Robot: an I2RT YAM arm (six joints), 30 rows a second.
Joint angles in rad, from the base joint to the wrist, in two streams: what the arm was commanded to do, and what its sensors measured. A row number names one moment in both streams.
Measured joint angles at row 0:
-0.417 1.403 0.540 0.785 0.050 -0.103
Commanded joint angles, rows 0 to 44:
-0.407 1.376 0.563 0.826 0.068 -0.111
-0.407 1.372 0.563 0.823 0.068 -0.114
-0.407 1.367 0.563 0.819 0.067 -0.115
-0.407 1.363 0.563 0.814 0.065 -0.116
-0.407 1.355 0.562 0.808 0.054 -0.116
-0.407 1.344 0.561 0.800 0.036 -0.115
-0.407 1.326 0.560 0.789 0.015 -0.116
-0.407 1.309 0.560 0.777 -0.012 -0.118
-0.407 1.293 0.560 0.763 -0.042 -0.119
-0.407 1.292 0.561 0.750 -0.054 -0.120
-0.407 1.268 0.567 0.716 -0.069 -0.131
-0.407 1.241 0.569 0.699 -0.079 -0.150
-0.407 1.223 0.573 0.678 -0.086 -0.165
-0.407 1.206 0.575 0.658 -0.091 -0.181
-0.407 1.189 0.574 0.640 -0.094 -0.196
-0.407 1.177 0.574 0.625 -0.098 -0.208
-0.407 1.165 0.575 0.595 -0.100 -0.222
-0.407 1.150 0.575 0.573 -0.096 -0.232
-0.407 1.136 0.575 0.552 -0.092 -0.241
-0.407 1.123 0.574 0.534 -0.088 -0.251
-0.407 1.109 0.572 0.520 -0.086 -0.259
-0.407 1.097 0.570 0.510 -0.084 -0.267
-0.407 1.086 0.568 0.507 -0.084 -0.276
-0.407 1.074 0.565 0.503 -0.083 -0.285
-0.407 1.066 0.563 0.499 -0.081 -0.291
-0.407 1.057 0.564 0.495 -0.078 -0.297
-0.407 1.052 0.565 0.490 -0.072 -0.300
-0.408 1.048 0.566 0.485 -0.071 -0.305
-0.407 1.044 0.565 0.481 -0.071 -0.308
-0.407 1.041 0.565 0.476 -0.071 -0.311
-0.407 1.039 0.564 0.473 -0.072 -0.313
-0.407 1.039 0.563 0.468 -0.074 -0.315
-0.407 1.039 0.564 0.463 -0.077 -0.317
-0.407 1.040 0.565 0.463 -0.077 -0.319
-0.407 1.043 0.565 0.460 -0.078 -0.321
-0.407 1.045 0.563 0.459 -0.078 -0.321
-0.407 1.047 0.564 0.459 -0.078 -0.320
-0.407 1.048 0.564 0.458 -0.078 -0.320
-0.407 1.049 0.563 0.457 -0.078 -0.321
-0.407 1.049 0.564 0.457 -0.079 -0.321
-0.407 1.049 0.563 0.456 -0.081 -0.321
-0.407 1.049 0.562 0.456 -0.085 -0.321
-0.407 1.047 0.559 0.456 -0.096 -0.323
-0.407 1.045 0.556 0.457 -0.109 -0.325
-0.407 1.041 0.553 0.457 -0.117 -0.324
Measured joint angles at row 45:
-0.417 1.060 0.543 0.430 -0.087 -0.311
